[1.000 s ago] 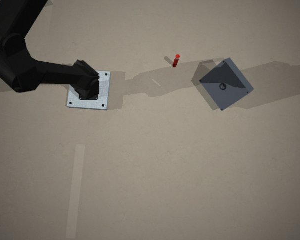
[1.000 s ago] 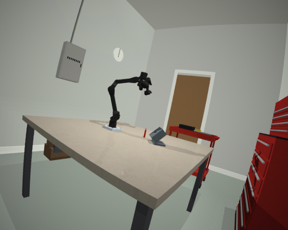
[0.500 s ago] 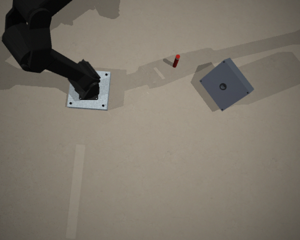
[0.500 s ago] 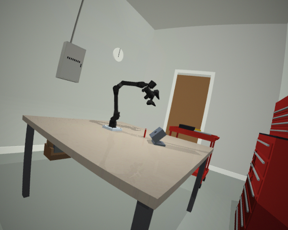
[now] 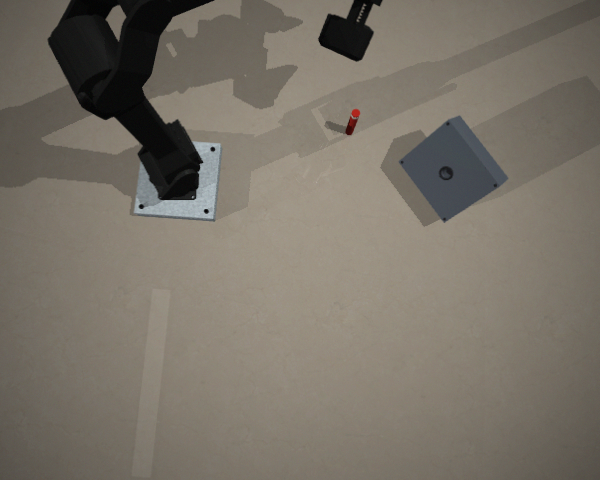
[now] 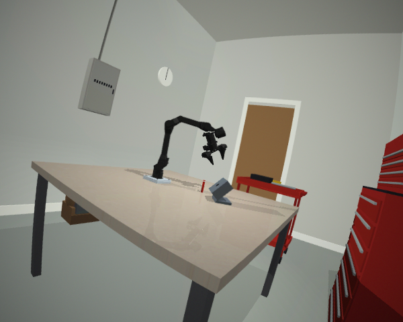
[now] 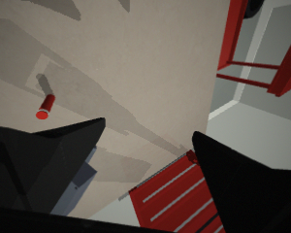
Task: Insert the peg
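Now: the red peg 1 cm behind my gripper tip, 12 cm to the right of it and 15 cm below it. From my gripper tip the other things lie so: sloped panel: 15 cm ahead, 22 cm to the right, 14 cm below.
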